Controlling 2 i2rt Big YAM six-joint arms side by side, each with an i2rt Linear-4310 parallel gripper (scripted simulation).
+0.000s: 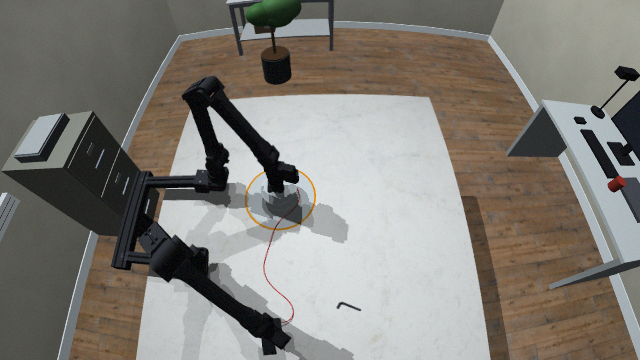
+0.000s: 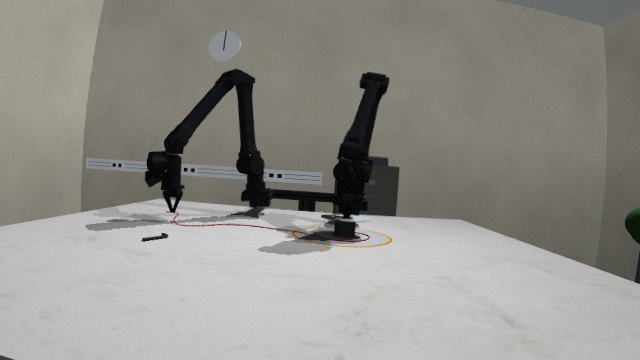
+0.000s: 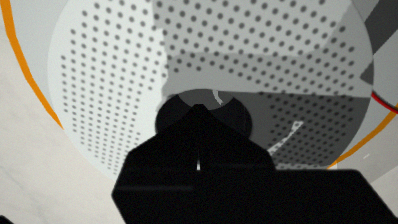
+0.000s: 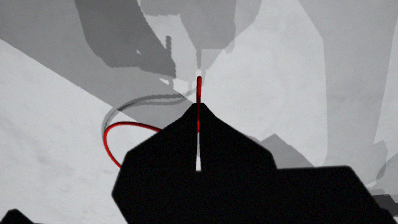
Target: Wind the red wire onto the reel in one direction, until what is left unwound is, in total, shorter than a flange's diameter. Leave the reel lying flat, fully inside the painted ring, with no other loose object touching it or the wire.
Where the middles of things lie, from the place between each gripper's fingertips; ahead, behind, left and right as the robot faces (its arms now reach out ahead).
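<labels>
Reel (image 1: 276, 199): 1 cm below my left hand, 1 cm ahead of it.
My right gripper: 4 cm past the reel, 63 cm to the right of it.
</labels>
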